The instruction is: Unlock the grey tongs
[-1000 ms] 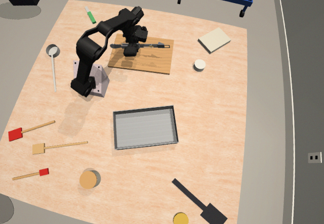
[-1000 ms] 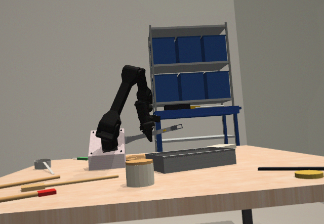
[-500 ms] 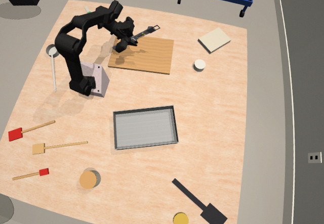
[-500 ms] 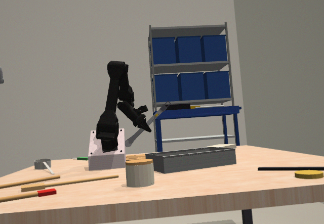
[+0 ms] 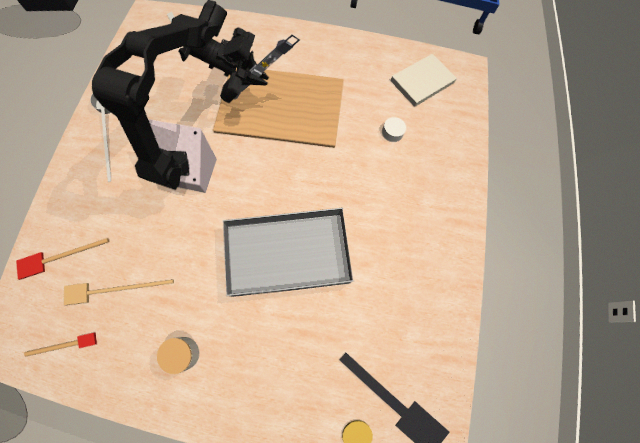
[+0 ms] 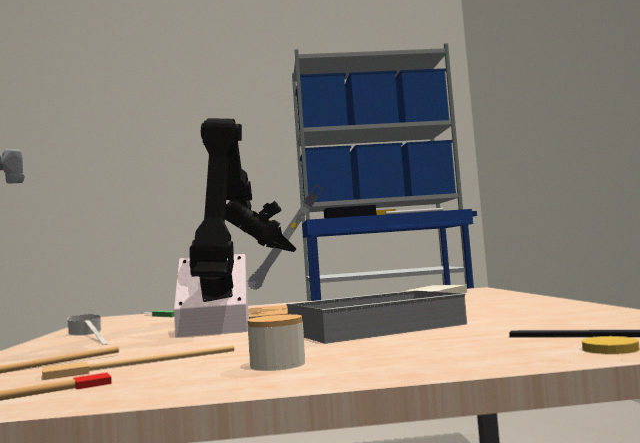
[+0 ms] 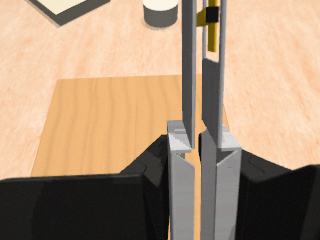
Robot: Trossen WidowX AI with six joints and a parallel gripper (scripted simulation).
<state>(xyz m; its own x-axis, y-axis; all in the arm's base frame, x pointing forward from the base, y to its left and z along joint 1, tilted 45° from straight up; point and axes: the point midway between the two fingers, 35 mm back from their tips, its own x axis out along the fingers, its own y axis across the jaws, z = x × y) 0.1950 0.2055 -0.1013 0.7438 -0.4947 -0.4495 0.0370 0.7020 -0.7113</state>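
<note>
Now: the wooden board 160 mm below my gripper tip, 40 mm to the left of it and 20 mm ahead of it. Also, from my gripper tip: yellow lock piece: 70 mm above; white cylinder: 360 mm ahead, 150 mm below, 10 mm to the right; grey roasting tin: 400 mm to the right, 140 mm below, 90 mm ahead.
</note>
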